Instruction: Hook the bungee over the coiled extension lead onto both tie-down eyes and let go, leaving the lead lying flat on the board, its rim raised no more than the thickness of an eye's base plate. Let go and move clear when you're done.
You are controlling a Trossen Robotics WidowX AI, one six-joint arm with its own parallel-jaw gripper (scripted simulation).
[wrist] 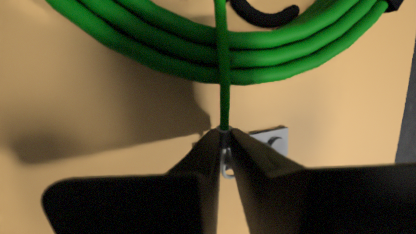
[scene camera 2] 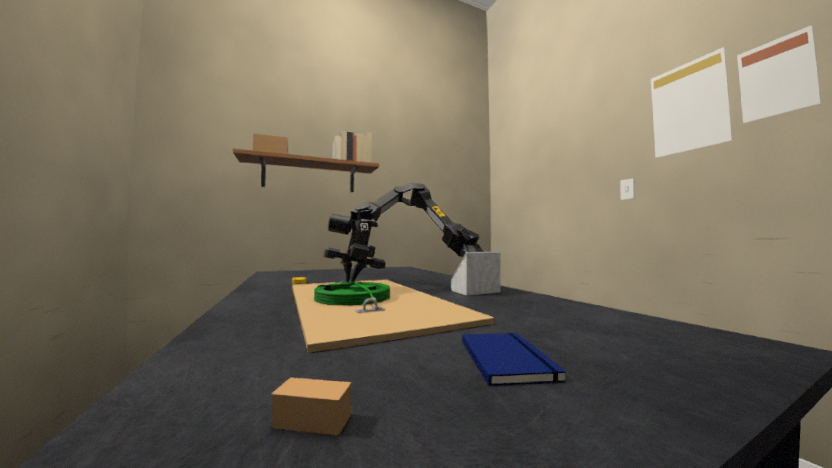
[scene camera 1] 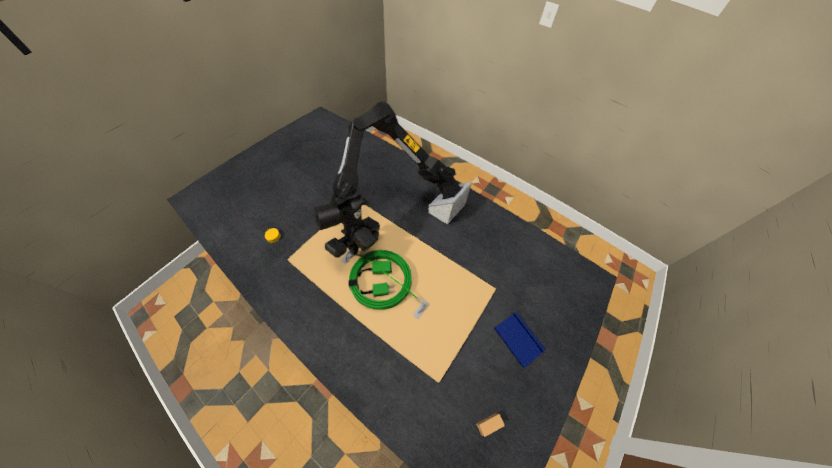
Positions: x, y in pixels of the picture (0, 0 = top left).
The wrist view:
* my gripper: 223, 136
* extension lead: 309, 41
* tie-down eye: 277, 139
